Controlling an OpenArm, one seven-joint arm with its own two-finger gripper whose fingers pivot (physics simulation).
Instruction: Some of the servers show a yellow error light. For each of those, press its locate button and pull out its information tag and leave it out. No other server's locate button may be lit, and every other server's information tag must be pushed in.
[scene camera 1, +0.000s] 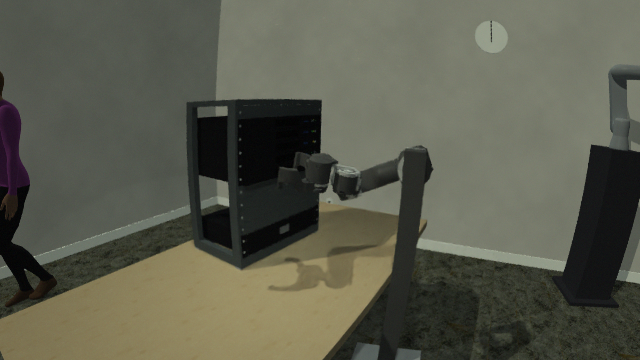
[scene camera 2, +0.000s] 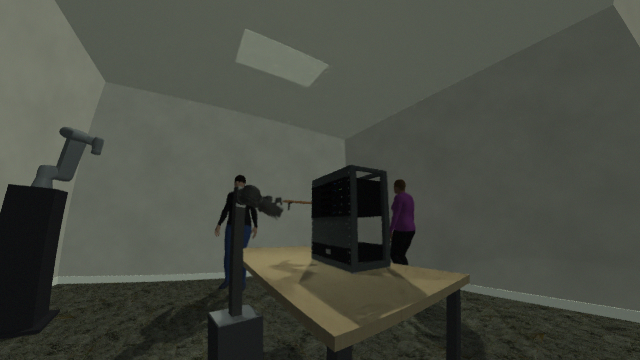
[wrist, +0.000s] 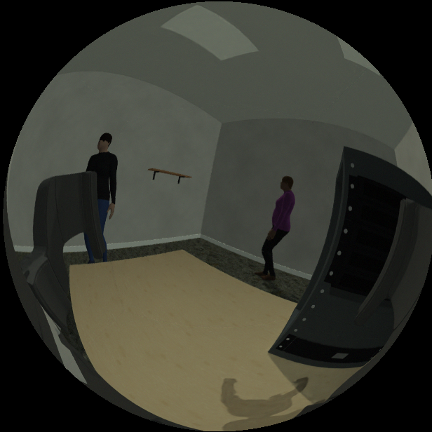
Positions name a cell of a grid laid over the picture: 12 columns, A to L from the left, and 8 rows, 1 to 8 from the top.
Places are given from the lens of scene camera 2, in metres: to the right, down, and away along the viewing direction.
server rack (scene camera 2: G6): 0.09, 0.38, 1.18
arm post (scene camera 2: E5): -0.48, 0.20, 1.13
